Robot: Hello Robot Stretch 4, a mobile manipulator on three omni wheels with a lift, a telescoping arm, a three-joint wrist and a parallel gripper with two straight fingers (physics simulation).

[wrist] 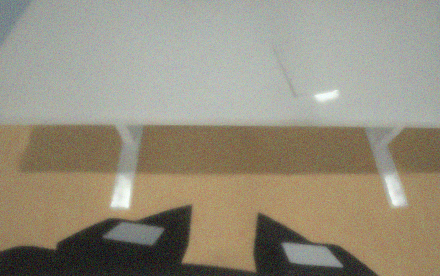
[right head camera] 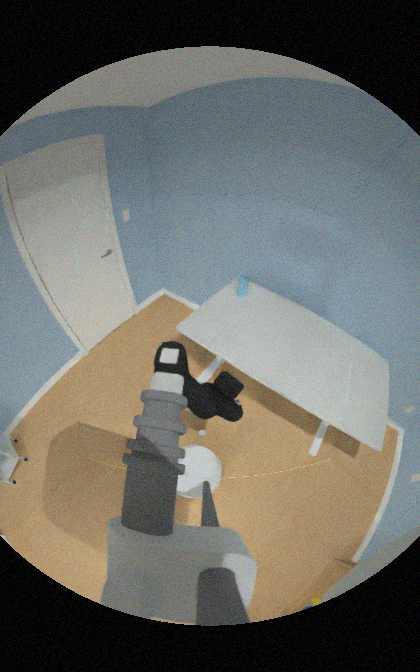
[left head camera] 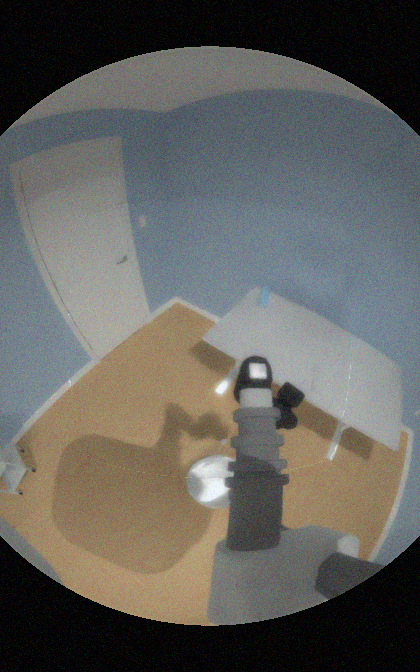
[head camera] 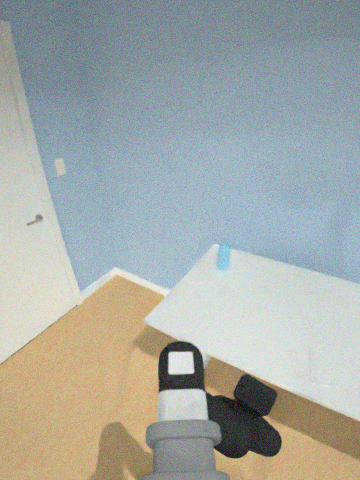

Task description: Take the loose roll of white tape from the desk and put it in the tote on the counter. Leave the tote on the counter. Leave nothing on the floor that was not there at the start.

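Frame: origin at the robot's base, x down, y ahead, z right, level; millimetres.
Seen in the pictures: gripper, fingertip midpoint: (wrist: 222,228).
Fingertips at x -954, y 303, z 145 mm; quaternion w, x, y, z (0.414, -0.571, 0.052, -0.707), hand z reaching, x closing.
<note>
Pixels of each thing's top centre, then the offset from my fingertips to it. "spot": a spot on its surface instead. Level surfaces: height alone.
- white table at its surface level: dx +261 mm
- bright glint at a spot on its surface: (wrist: 326,93) spot: dz +382, dx +259, dy +156 mm
- light-blue cylinder at its top centre: (head camera: 225,243) dz +116, dx +96, dy +895 mm
A white table (head camera: 280,320) (left head camera: 310,340) (right head camera: 300,350) (wrist: 150,65) stands along the blue wall; I cannot tell whether it is the desk. A faint thin outline and a bright glint (wrist: 327,95) show on its top in the wrist view; I cannot tell what they are. No roll of white tape and no tote can be made out. My gripper (wrist: 222,228) is open and empty, its two black fingers apart before the table's front edge, over floor in the wrist view. My black wrist (head camera: 242,425) (right head camera: 212,400) hides the fingers in the head views.
A light-blue cylinder (head camera: 223,256) (left head camera: 264,296) (right head camera: 242,286) stands at the table's back left corner. A white door (head camera: 25,210) is at the left. A piece with dark casters (left head camera: 15,472) (right head camera: 7,460) is at the far left. A small pale spot (right head camera: 202,432) shows near my base.
</note>
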